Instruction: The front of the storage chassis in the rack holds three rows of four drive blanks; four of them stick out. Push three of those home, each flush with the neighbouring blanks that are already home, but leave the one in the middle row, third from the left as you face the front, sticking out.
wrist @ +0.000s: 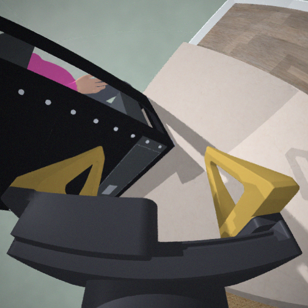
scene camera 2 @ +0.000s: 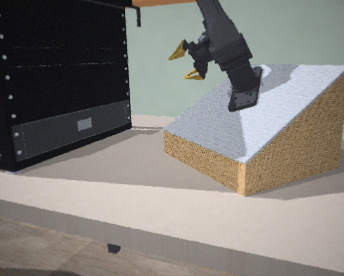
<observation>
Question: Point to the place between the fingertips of the gripper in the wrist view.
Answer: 154,151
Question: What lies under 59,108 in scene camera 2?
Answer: A black rack.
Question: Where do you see a black rack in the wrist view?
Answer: At 53,122
</observation>
